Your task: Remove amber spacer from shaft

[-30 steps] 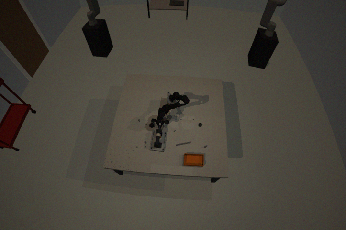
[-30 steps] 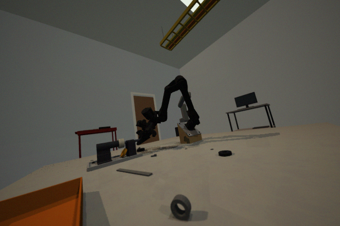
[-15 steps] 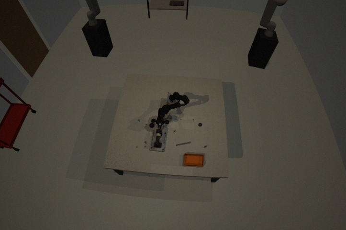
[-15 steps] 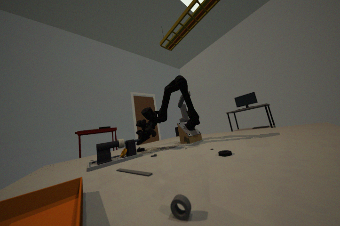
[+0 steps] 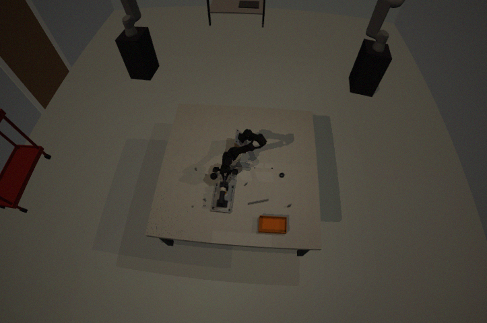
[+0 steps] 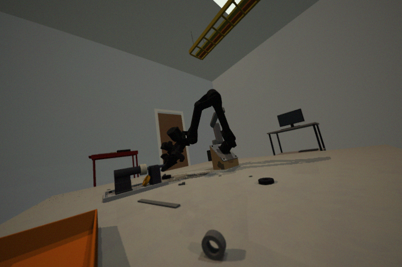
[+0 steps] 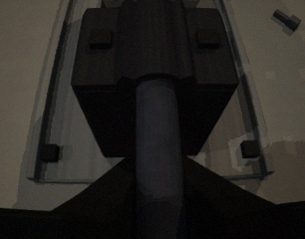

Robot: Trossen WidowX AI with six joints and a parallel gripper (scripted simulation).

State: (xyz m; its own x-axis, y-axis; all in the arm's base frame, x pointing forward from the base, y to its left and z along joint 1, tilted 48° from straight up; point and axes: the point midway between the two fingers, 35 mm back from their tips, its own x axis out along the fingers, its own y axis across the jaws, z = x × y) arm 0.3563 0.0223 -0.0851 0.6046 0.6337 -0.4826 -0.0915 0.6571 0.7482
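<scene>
The shaft lies 40 mm ahead of my gripper tip and 30 mm above it. Round my gripper tip: amber spacer: 80 mm ahead, 30 mm below, 10 mm to the left; then pale spacer: 80 mm ahead, 30 mm above, 10 mm to the left; then white spacer: 90 mm ahead, 30 mm above, 10 mm to the left.
</scene>
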